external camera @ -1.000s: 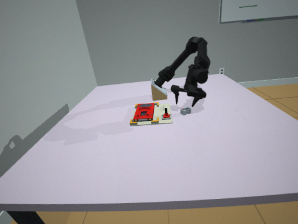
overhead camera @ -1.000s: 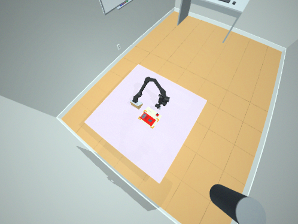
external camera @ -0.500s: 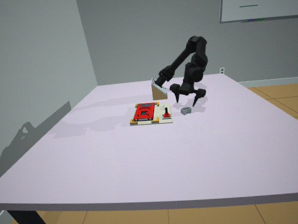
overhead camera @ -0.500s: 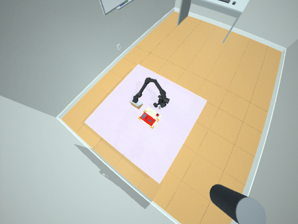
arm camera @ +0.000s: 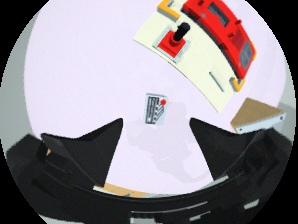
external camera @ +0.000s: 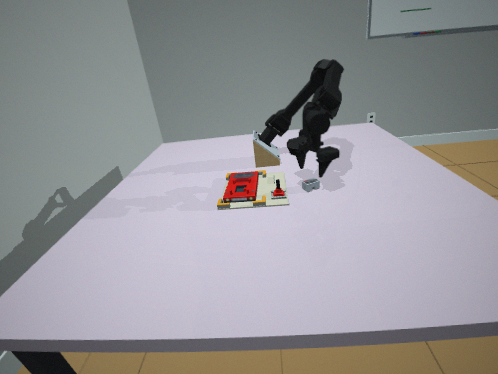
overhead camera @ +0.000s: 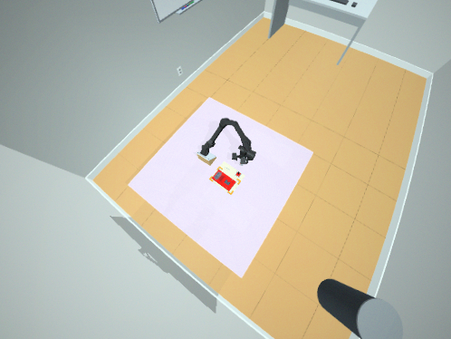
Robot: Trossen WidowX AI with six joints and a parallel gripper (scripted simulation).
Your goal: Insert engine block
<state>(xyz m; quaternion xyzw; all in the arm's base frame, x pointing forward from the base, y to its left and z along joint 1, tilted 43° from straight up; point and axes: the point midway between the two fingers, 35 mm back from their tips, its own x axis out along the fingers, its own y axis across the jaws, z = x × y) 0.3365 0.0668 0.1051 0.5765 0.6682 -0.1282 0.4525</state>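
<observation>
Right now my gripper tip is 50 mm above the engine block. The rest, counted from my gripper tip: cream base plate: 40 mm behind, 210 mm to the right, 50 mm below; then black upright stick: 30 mm ahead, 120 mm to the right, 30 mm below.
</observation>
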